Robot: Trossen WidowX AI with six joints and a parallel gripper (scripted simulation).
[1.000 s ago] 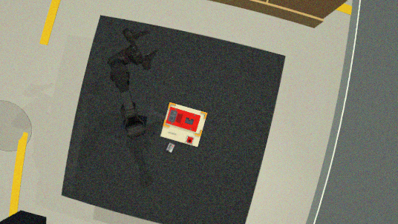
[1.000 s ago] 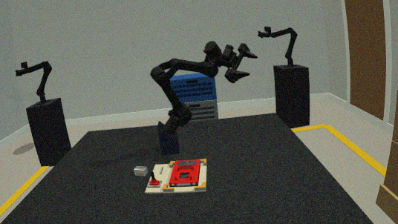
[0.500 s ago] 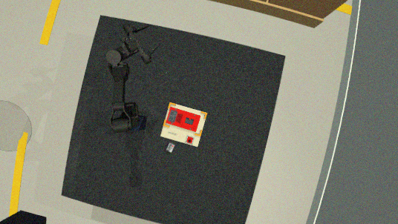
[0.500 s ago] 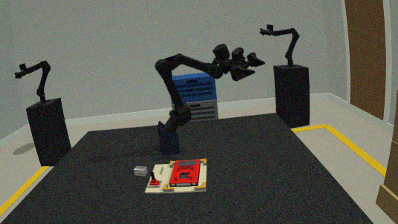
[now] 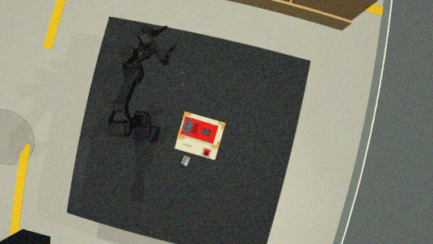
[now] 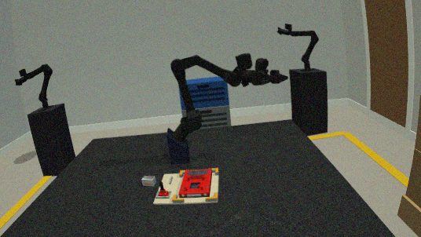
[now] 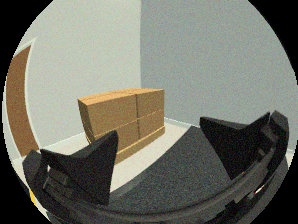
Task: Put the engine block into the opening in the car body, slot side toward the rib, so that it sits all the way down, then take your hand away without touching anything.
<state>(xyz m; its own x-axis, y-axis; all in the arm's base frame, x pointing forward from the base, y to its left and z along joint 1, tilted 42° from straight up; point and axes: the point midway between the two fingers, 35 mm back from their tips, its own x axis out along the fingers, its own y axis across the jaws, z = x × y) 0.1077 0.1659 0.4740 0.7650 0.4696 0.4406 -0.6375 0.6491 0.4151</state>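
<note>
The engine block lies 590 mm to the right of my gripper tip, 340 mm below it and 90 mm ahead of it.
</note>
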